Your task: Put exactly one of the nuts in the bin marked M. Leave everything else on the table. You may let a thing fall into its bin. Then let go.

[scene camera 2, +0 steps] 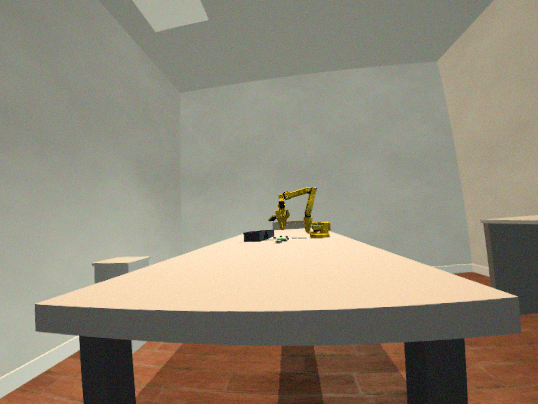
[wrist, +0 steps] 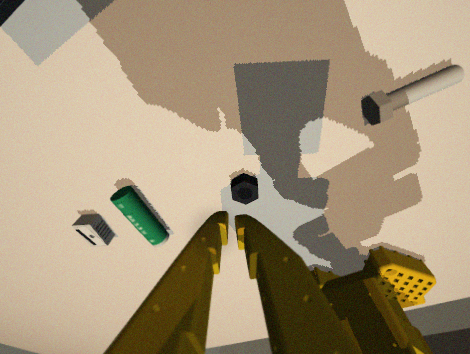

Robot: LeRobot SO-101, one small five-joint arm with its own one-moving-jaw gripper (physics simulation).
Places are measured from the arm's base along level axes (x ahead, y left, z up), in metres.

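Pixels of known places: hand at its tool point: (scene camera 2: 282, 229) (wrist: 227, 223); arm's base at its link origin: (scene camera 2: 315, 237) (wrist: 350, 271).
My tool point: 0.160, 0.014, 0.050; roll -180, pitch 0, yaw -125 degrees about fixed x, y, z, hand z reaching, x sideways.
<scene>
Ahead of a thing's pixels: the offset from my tool point to its top centre, as dx, dy, dz.
A small black hexagonal nut @(-0.020, +0.007, -0.041) (wrist: 244, 189) lies on the table just beyond the jaw tips in the wrist view, apart from them. My gripper (wrist: 231, 216) (scene camera 2: 283, 228) is shut and empty, its two tips close together, and it hangs above the table. Dark bins @(+0.125, -0.090, -0.003) (scene camera 2: 256, 236) stand left of the gripper in the scene view; their letters cannot be read, so which one is marked M cannot be told. A dark corner at the top left of the wrist view may be part of a bin.
In the wrist view a green cylinder @(+0.001, +0.079, -0.035) (wrist: 140, 215) and a small grey block @(+0.014, +0.125, -0.038) (wrist: 94, 230) lie left of the jaws. A bolt @(-0.019, -0.084, -0.036) (wrist: 410, 92) with a dark hexagonal head lies at the upper right. The yellow arm base (scene camera 2: 320, 230) stands right of the gripper in the scene view.
</scene>
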